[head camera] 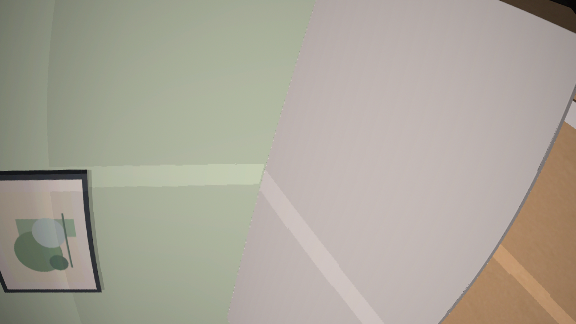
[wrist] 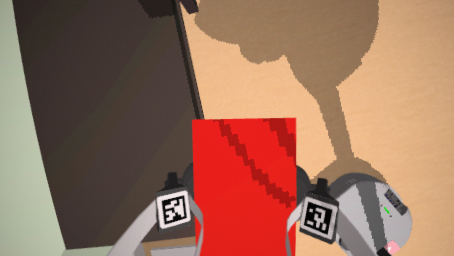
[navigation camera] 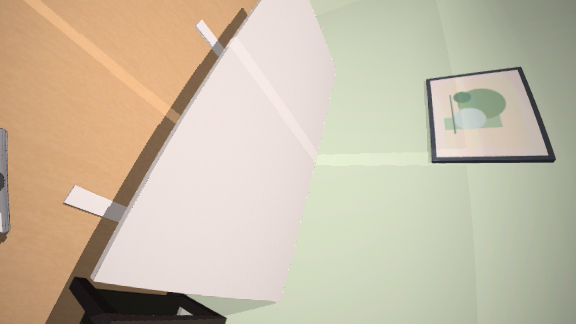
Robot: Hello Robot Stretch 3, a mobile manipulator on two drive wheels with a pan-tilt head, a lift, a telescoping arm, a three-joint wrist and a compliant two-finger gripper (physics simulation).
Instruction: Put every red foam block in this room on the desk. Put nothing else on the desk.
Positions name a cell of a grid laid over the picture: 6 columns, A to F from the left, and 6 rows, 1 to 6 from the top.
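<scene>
There is my gripper (wrist: D5), and I see a red foam block (wrist: D4) too. A white desk (head camera: E3) is visible to me, and I see the white desk (navigation camera: C4) as well. I can see a dark brown table (wrist: B3). A framed picture (head camera: A5) is also here, and I see the framed picture (navigation camera: F3) too.
</scene>
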